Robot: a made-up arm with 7 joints. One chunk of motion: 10 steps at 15 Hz.
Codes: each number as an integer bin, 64 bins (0 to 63) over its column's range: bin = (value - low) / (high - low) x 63, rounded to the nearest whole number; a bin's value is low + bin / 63 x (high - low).
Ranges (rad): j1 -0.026..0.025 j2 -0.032..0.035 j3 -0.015..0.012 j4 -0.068..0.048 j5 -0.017..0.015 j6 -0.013..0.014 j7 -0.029..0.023
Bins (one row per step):
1: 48 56 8 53 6 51 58
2: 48 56 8 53 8 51 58
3: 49 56 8 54 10 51 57
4: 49 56 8 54 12 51 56
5: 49 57 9 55 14 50 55
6: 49 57 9 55 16 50 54
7: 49 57 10 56 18 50 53
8: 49 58 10 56 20 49 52
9: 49 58 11 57 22 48 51
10: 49 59 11 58 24 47 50
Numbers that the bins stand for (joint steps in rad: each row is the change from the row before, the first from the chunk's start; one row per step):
1: 0.01286 0.02756 -0.01157 0.02959 -0.01395 0.00886 0.01887
2: 0.01286 0.02756 -0.01157 0.02959 -0.01294 0.00886 0.01887
3: 0.01367 0.02756 -0.01157 0.03143 -0.01192 0.00886 0.01805
4: 0.01367 0.02756 -0.01157 0.03143 -0.01090 0.00886 0.01722
5: 0.01367 0.02862 -0.01114 0.03327 -0.00989 0.00843 0.01640
6: 0.01367 0.02862 -0.01114 0.03327 -0.00887 0.00843 0.01557
7: 0.01367 0.02862 -0.01071 0.03511 -0.00786 0.00843 0.01475
8: 0.01367 0.02968 -0.01071 0.03511 -0.00684 0.00800 0.01392
9: 0.01367 0.02968 -0.01029 0.03695 -0.00583 0.00757 0.01310
10: 0.01367 0.03075 -0.01029 0.03879 -0.00481 0.00714 0.01227

